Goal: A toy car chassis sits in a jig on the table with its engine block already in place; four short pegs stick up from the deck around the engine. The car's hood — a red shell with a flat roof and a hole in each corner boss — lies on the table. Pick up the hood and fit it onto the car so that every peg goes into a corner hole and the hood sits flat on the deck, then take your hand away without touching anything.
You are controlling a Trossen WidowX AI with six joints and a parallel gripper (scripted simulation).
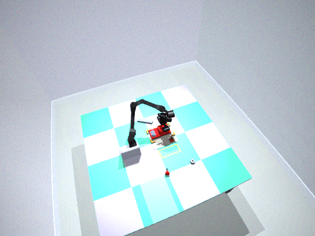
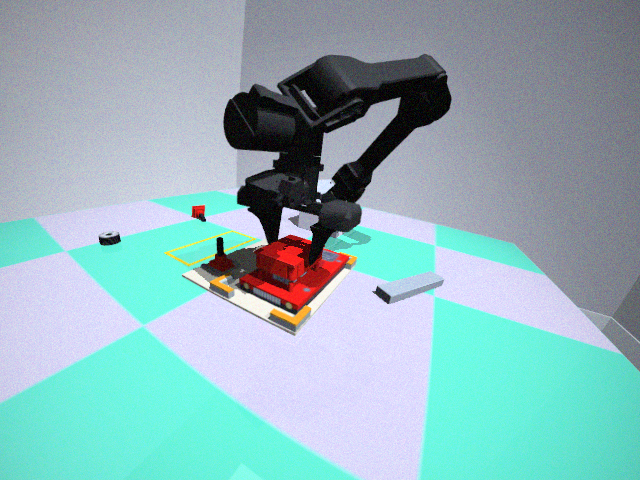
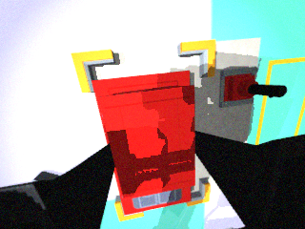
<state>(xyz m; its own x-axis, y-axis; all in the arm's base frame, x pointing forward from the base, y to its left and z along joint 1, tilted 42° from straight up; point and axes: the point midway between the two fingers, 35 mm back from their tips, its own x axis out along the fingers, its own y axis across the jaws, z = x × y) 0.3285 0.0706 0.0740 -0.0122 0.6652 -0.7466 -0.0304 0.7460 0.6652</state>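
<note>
Now: the grey engine block 3 cm below my gripper tip and 1 cm to the left of it. The rest, counted from my gripper tip: red hood: 1 cm above; then cream jig plate: 4 cm below, 3 cm to the right, 3 cm behind; then grey bar: 19 cm to the left, 13 cm behind, 5 cm below.
</note>
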